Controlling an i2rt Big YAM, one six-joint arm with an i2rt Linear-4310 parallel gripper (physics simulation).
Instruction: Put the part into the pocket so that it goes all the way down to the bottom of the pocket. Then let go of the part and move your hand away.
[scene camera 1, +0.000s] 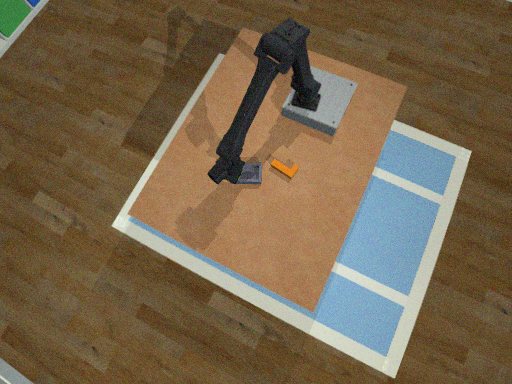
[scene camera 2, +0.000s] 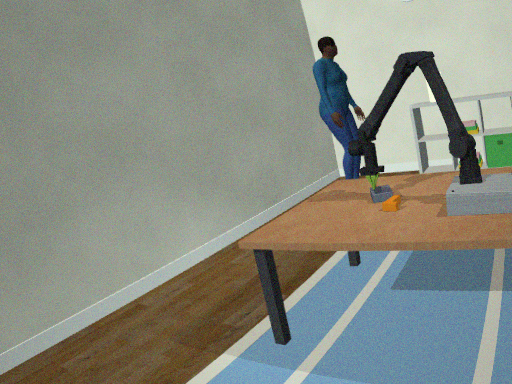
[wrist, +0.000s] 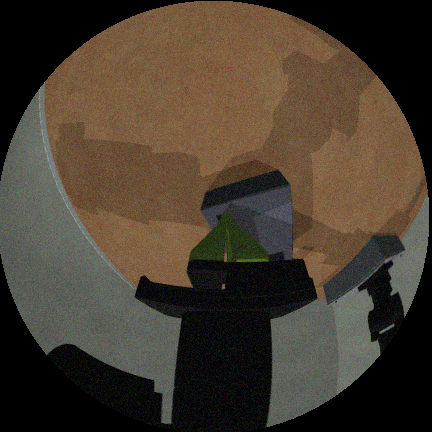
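Where they show: gripper, fingertip midpoint: (scene camera 1: 235, 177) (scene camera 2: 374, 189) (wrist: 225, 216); arm's base, link origin: (scene camera 1: 305, 100) (scene camera 2: 470, 180) (wrist: 374, 274).
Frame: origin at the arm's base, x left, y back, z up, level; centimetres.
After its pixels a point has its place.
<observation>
The orange L-shaped part (scene camera 1: 284, 169) {y -33.4, x 0.2, z -4.6 cm} (scene camera 2: 391, 204) {y -32.0, x 5.2, z -4.9 cm} lies on the table beside the grey pocket block (scene camera 1: 250, 182) {y -43.6, x -12.3, z -5.0 cm} (scene camera 2: 382, 197) {y -38.2, x -8.9, z -5.6 cm} (wrist: 272, 196) {y -39.1, x -22.4, z -3.9 cm}, with a small gap between them in scene camera 1. The part does not show in the wrist view. The block sits on the table, its recess partly covered by the arm and fingers. My gripper (scene camera 2: 373, 187) {y -43.7, x -19.6, z -4.7 cm} (wrist: 225, 216) {y -43.7, x -19.6, z -4.7 cm} is shut and empty, its green fingers pointing down at the block's side away from the part. I cannot tell whether the tips touch the block. In scene camera 1 the arm hides most of the fingers.
The arm's grey base slab (scene camera 1: 325, 107) {y -0.9, x 9.4, z 0.1 cm} (scene camera 2: 480, 200) {y 2.3, x 18.6, z -2.7 cm} (wrist: 350, 272) {y -8.0, x 2.6, z -4.4 cm} stands on the wooden table (scene camera 1: 280, 240) {y -63.4, x 7.9, z -7.6 cm} (scene camera 2: 320, 227) {y -57.6, x 17.7, z -7.5 cm} (wrist: 165, 75) {y -48.0, x -35.2, z -7.5 cm}. A person (scene camera 2: 332, 90) stands behind the table near a shelf unit (scene camera 2: 417, 125). Arm shadows cross the table.
</observation>
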